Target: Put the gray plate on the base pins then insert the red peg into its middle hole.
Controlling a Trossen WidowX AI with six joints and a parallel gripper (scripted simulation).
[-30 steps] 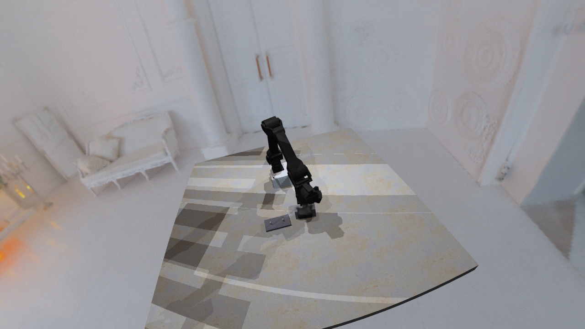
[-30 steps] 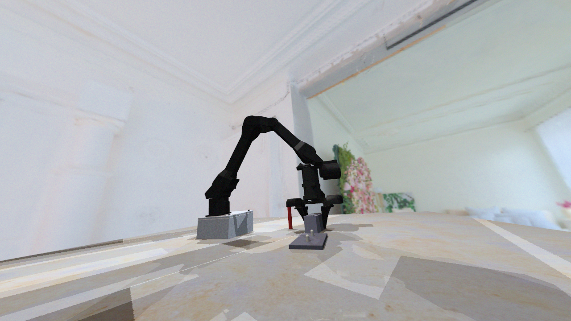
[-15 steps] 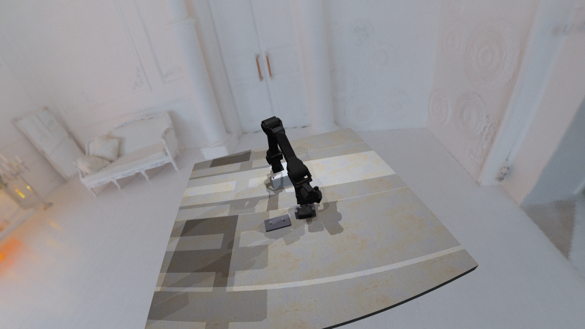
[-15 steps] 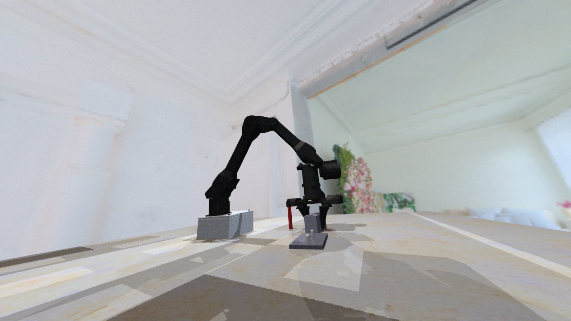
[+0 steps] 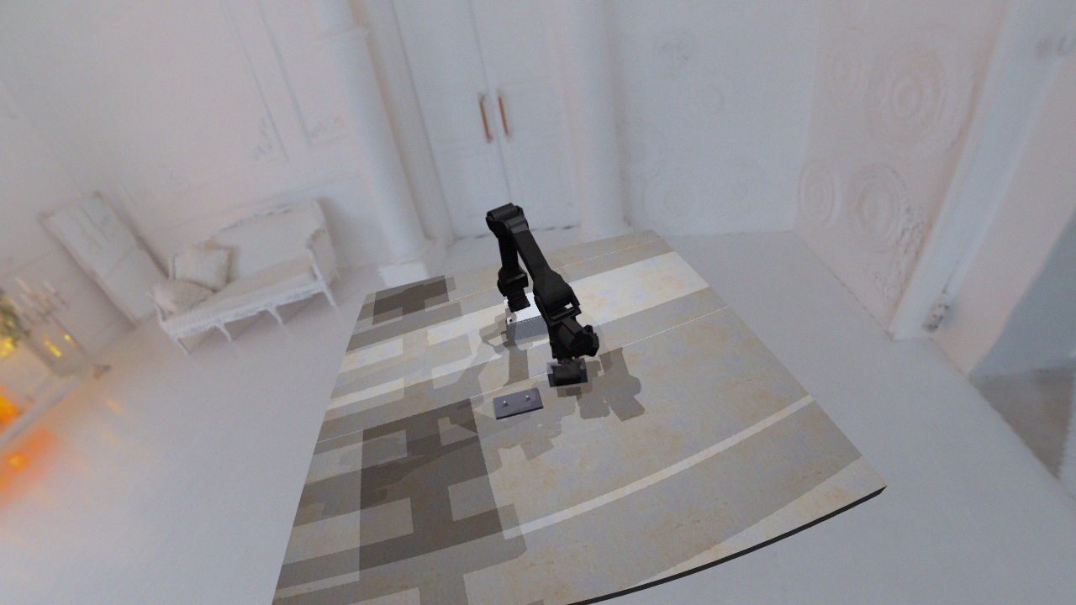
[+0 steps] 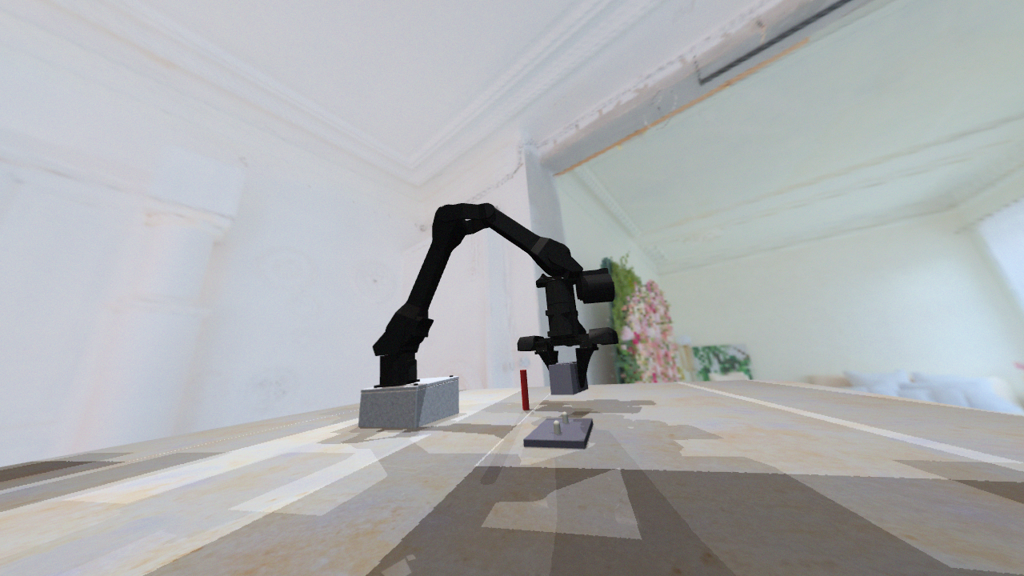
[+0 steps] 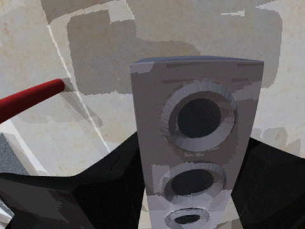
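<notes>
My gripper tip is 140 mm to the left of the base and 40 mm above it. From my gripper tip the other things lie so: red peg 100 mm behind, 60 mm to the left; gray plate 30 mm above.
</notes>
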